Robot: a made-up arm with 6 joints.
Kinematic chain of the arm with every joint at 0, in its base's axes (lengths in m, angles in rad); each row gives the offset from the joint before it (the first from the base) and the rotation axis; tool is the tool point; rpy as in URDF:
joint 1: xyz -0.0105 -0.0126 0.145 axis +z
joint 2: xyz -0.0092 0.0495 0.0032 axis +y
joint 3: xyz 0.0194 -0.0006 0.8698 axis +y
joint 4: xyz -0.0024 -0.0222 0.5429 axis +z
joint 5: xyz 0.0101 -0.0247 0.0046 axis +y
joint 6: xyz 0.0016 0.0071 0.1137 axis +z
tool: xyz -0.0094 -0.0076 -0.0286 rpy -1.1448 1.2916 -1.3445
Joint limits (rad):
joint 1: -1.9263..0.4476
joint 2: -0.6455..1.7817
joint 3: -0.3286..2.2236
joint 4: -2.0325..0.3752
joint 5: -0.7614..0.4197
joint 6: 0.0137..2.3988
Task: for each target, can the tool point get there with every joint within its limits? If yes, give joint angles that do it. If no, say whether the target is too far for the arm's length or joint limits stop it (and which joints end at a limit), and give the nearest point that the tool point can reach.
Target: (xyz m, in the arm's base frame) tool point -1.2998 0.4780 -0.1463
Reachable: no: joint limits stop it (at a limit: joint 2, joint 3, joint 5, joint 6) | nearest point -0.9935 0.3614 1.1425 | short by 1.330 m
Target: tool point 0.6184 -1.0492 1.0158
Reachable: yes | joints -1.0349 0.8857 0.1666 -0.3266 -0.4454 2.1715
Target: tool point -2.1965 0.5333 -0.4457
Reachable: no: too far | nearest point -1.0309 0.2422 1.1425 | short by 1.991 m
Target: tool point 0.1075 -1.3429 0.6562
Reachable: yes | joints -1.4870 0.9611 0.6370 -0.1871 -0.6668 1.4921
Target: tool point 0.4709 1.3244 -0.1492
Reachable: no: joint limits stop it (at a limit: joint 1, joint 5, joint 6) | nearest point 0.8649 0.5037 -0.1492 | short by 0.910 m
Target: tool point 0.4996 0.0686 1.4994
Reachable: yes | joints 0.1606 0.1219 0.5592 -0.2407 -0.1013 1.6779
